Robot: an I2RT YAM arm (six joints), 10 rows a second.
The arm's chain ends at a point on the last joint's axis. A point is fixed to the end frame.
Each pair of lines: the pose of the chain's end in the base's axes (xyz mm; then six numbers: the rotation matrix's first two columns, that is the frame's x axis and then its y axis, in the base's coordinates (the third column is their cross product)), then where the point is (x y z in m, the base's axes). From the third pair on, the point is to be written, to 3 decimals.
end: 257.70, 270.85, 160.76, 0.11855, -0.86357, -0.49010, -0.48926, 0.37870, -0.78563
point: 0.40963 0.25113 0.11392
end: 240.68, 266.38, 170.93, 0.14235, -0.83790, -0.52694, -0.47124, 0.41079, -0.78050
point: 0.39409 0.25048 0.12759
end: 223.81, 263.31, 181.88, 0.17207, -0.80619, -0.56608, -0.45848, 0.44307, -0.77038
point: 0.379 0.252 0.142
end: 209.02, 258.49, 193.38, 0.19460, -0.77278, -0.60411, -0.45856, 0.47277, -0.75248
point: 0.364 0.253 0.155
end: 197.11, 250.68, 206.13, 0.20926, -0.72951, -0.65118, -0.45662, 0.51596, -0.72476
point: 0.353 0.249 0.169
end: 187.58, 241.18, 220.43, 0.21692, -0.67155, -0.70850, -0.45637, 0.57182, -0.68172
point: 0.344 0.244 0.184
